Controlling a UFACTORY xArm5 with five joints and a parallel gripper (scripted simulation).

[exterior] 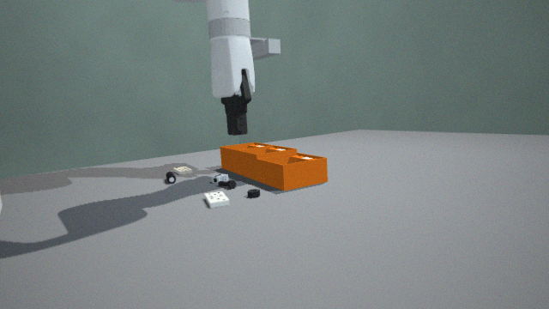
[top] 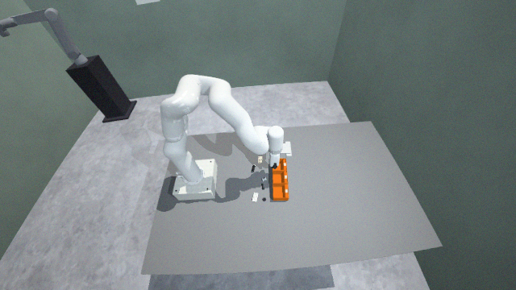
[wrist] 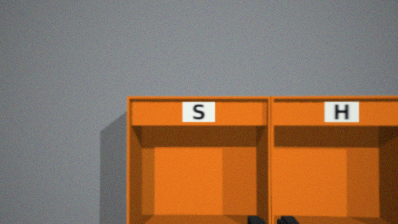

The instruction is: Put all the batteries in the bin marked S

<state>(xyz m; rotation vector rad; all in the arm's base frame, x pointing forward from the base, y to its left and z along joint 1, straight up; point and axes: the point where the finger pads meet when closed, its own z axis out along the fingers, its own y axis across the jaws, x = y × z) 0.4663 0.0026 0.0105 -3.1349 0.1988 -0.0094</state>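
My gripper is now 12 cm past the black battery, 9 cm above it and 5 cm to the right of it. From my hand the other things lie so: silver-white piece: 9 cm below, 7 cm behind, 4 cm to the right; black bolt: 9 cm to the right, 9 cm below, 8 cm behind; orange compartment: 7 cm below, 5 cm to the right, 3 cm ahead.
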